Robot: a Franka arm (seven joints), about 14 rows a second.
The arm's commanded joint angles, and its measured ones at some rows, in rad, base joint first. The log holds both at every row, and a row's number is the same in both.
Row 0, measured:
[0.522, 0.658, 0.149, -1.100, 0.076, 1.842, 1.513]
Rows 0 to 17, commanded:
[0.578, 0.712, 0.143, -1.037, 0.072, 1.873, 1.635]
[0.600, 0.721, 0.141, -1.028, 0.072, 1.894, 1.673]
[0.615, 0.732, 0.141, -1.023, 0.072, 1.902, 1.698]
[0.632, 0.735, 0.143, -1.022, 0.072, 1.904, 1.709]
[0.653, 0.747, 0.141, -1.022, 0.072, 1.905, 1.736]
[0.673, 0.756, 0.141, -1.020, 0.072, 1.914, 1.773]
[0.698, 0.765, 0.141, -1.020, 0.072, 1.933, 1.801]
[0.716, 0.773, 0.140, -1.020, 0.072, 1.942, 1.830]
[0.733, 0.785, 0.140, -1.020, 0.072, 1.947, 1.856]
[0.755, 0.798, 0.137, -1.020, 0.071, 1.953, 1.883]
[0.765, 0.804, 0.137, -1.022, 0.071, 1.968, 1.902]
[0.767, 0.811, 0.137, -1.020, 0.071, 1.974, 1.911]
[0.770, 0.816, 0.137, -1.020, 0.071, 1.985, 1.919]
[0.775, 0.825, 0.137, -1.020, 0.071, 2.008, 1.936]
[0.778, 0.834, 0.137, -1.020, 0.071, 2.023, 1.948]
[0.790, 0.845, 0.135, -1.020, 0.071, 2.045, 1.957]
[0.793, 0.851, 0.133, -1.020, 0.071, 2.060, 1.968]
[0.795, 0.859, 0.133, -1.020, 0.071, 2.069, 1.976]
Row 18, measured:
[0.773, 0.824, 0.146, -1.063, 0.076, 2.052, 1.936]
